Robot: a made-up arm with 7 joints. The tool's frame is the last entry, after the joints. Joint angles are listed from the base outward. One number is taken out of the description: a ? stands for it. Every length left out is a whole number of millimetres.
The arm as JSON. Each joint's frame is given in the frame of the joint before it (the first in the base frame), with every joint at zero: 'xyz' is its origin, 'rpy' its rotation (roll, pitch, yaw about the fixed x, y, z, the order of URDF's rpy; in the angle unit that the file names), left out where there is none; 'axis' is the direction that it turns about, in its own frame. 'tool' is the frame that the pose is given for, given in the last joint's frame.
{
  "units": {
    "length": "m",
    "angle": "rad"
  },
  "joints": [
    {
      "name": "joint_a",
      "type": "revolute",
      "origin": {
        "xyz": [
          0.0,
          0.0,
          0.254
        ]
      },
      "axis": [
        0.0,
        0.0,
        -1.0
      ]
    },
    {
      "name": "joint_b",
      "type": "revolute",
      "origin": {
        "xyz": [
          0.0,
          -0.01,
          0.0
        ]
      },
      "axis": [
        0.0,
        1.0,
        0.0
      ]
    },
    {
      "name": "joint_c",
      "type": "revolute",
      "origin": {
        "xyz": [
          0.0,
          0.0,
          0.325
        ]
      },
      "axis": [
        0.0,
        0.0,
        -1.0
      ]
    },
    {
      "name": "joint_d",
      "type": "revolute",
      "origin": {
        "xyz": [
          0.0,
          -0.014,
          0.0
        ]
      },
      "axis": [
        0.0,
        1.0,
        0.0
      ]
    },
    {
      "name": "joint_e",
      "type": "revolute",
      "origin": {
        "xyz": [
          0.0,
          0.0,
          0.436
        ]
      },
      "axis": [
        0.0,
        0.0,
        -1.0
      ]
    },
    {
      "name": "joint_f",
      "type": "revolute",
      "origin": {
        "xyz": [
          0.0,
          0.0,
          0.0
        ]
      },
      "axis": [
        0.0,
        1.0,
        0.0
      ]
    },
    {
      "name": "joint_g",
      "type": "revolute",
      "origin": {
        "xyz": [
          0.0,
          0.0,
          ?
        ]
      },
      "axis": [
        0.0,
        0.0,
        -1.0
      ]
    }
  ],
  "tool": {
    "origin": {
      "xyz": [
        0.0,
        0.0,
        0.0
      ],
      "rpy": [
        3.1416,
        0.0,
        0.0
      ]
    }
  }
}
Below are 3 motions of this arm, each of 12 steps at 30 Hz.
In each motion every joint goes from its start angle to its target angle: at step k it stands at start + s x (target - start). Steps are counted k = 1, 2, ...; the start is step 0. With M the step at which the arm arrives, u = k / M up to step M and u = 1 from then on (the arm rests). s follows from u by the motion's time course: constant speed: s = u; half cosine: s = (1 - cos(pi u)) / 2; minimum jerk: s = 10 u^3 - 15 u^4 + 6 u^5.
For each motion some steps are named. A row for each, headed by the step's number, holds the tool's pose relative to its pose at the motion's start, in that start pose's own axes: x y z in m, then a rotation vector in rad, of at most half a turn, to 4 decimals.
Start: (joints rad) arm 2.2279 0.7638 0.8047 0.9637 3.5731 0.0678 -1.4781
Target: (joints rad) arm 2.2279 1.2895 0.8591 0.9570 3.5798 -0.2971 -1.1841
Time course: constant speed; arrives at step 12
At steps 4, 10, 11, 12:
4: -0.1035 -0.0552 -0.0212 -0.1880 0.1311 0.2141
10: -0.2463 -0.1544 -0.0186 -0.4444 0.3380 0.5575
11: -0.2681 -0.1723 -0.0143 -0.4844 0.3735 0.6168
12: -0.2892 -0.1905 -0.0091 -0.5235 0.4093 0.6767

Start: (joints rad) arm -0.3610 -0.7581 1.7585 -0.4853 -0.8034 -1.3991 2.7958
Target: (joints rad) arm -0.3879 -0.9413 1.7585 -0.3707 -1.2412 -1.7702 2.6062
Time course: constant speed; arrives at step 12
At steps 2, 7, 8, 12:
2: 0.0190 -0.0264 -0.0047 -0.0403 -0.0834 -0.0015
7: 0.0715 -0.0883 -0.0134 -0.1186 -0.3053 0.0134
8: 0.0827 -0.0998 -0.0146 -0.1302 -0.3515 0.0196
12: 0.1293 -0.1427 -0.0175 -0.1623 -0.5406 0.0550

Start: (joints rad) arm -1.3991 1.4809 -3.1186 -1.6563 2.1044 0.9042 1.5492
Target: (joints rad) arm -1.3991 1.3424 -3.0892 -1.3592 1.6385 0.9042 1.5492
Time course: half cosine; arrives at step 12
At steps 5, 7, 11, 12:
5: -0.0764 0.0123 0.0470 0.0748 0.2257 0.0032
7: -0.1281 0.0136 0.0862 0.1128 0.3868 0.0129
11: -0.1946 0.0052 0.1473 0.1446 0.6095 0.0359
12: -0.1976 0.0045 0.1504 0.1455 0.6203 0.0373

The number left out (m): 0.09
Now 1 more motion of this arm.
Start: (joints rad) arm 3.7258 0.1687 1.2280 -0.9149 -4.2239 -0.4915 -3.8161
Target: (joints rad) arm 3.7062 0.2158 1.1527 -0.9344 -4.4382 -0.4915 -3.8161
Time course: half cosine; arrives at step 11
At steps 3, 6, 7, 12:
3: 0.0000 -0.0018 0.0010 -0.0226 -0.0081 -0.0481
6: -0.0005 -0.0058 0.0036 -0.0756 -0.0267 -0.1588
7: -0.0008 -0.0071 0.0046 -0.0939 -0.0331 -0.1965
12: -0.0017 -0.0099 0.0069 -0.1337 -0.0467 -0.2770

